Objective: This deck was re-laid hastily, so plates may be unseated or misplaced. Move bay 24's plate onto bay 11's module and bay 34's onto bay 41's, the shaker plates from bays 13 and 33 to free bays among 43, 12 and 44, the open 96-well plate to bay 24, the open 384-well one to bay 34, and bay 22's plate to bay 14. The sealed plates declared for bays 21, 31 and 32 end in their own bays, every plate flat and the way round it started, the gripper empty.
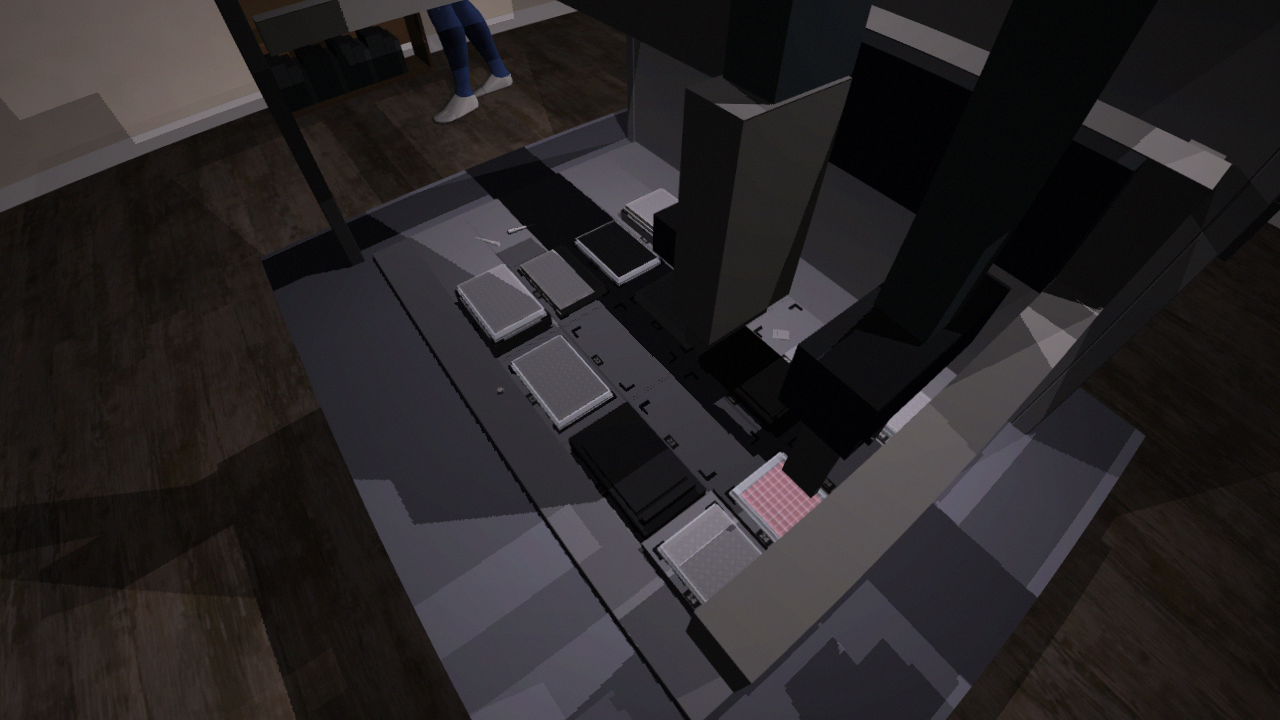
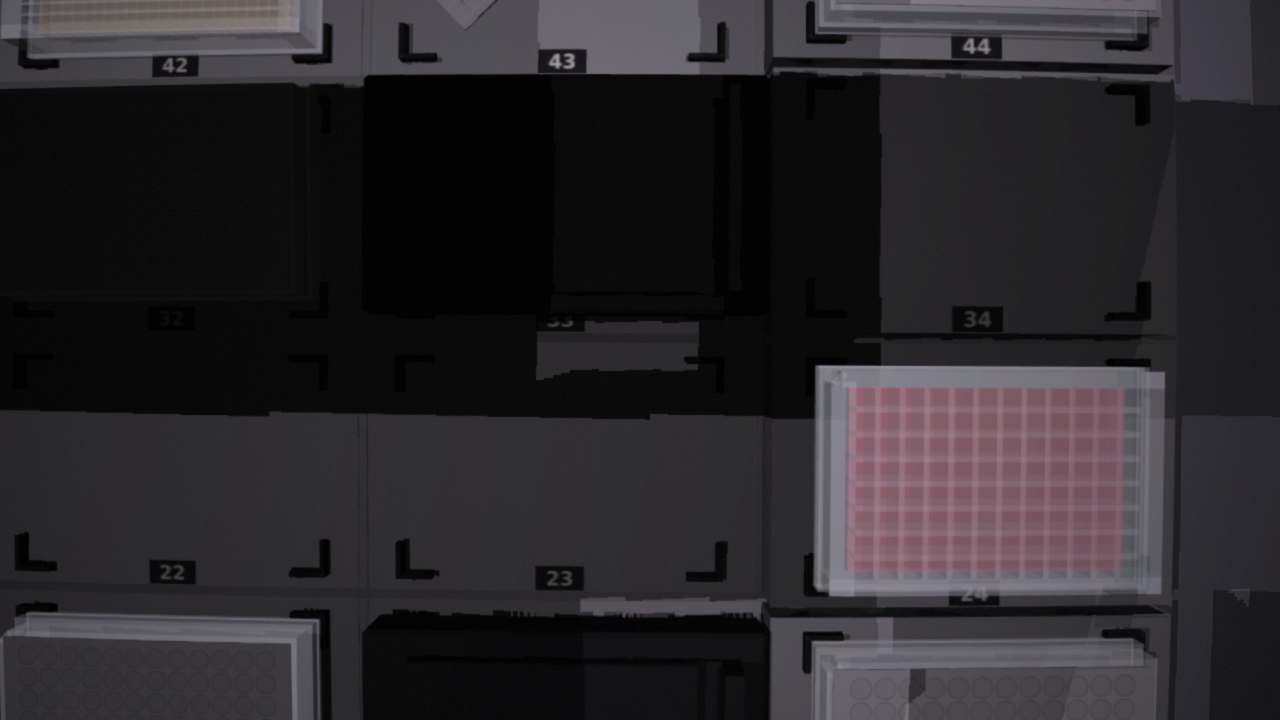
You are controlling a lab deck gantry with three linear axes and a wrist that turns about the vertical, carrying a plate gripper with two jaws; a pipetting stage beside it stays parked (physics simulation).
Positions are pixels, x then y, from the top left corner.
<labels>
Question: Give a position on a bay 14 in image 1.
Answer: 698,507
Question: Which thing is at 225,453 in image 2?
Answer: A bay 22.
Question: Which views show my gripper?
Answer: Image 1 only.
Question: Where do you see a bay 22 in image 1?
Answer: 633,353
</labels>
